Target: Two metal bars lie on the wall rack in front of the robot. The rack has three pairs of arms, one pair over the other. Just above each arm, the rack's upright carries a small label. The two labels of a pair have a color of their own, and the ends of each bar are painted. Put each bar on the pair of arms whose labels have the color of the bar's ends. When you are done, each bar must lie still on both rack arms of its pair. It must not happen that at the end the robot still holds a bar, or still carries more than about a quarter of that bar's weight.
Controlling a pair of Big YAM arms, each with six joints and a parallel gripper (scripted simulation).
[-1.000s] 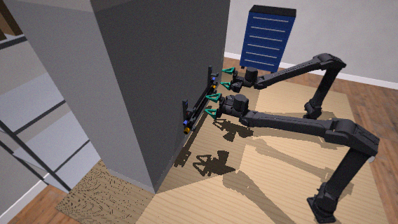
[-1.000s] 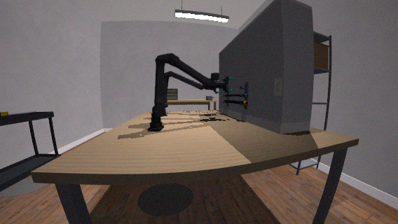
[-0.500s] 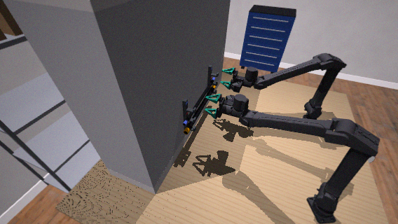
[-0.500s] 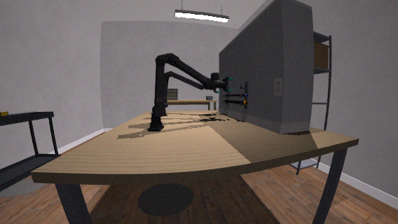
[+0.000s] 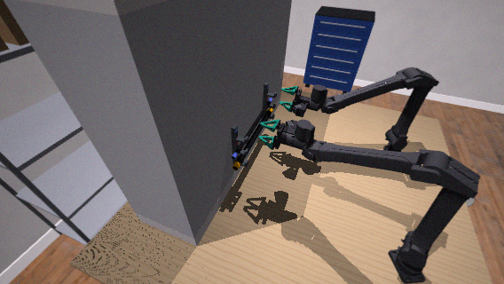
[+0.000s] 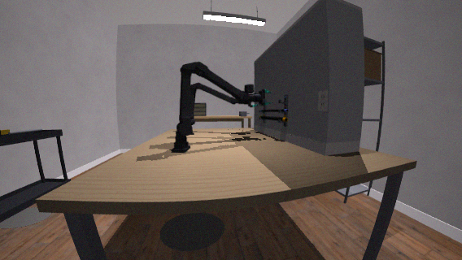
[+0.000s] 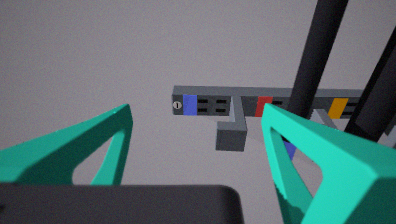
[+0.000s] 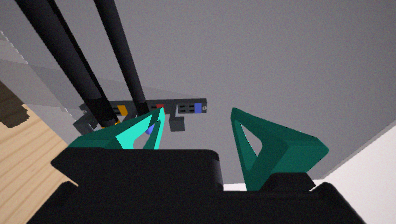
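The blue-ended bar lies 10 cm ahead of my right hand, 15 cm to the left of it and 10 cm below it. From my right hand the other things lie so: orange-ended bar (9 cm ahead, 15 cm to the left, 17 cm below); grey wall block (27 cm ahead, 12 cm to the left, 10 cm above).
The blue-ended bar lies 80 mm ahead of my left hand, 150 mm to the right of it and 100 mm below it. From my left hand the other things lie so: orange-ended bar 70 mm ahead, 150 mm to the right, 170 mm below; grey wall block 260 mm ahead, 180 mm to the right, 110 mm above.
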